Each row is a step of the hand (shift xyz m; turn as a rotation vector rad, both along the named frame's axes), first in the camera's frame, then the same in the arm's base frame.
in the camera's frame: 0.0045 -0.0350 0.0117 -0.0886 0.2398 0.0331
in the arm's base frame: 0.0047 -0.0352 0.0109 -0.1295 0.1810 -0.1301
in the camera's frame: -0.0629 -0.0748 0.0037 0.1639 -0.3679 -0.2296
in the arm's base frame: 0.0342 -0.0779 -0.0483 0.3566 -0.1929 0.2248
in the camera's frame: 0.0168 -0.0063 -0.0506 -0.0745 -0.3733 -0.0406
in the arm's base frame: 0.0469 0.0199 0.0170 0.2066 -0.3222 -0.0062
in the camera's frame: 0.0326 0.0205 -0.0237 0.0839 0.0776 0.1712
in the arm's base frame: 0.0098 0.0341 0.0280 -0.1932 0.0056 0.0707
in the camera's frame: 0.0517 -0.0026 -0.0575 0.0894 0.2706 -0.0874
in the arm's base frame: 0.0490 0.0321 0.0506 -0.0478 0.2918 0.0378
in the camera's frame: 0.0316 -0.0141 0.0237 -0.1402 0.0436 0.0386
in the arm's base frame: -0.0172 -0.0177 0.0339 -0.0440 -0.0025 -0.1453
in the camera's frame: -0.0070 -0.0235 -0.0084 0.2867 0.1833 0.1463
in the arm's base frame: 0.0184 -0.0181 -0.0027 -0.2319 0.1436 0.2506
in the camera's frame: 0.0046 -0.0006 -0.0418 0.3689 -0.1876 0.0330
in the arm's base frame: 0.0373 0.0190 0.0041 0.0278 -0.1177 0.3972
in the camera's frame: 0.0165 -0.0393 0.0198 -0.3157 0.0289 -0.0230
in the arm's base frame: -0.0015 -0.0406 0.0236 0.0298 -0.0172 -0.3160
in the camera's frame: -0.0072 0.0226 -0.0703 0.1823 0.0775 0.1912
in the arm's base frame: 0.0534 0.0501 -0.0121 -0.2179 0.0130 0.1677
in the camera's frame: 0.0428 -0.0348 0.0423 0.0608 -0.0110 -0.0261
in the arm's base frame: -0.0254 -0.0423 0.0489 0.0240 0.0122 0.0614
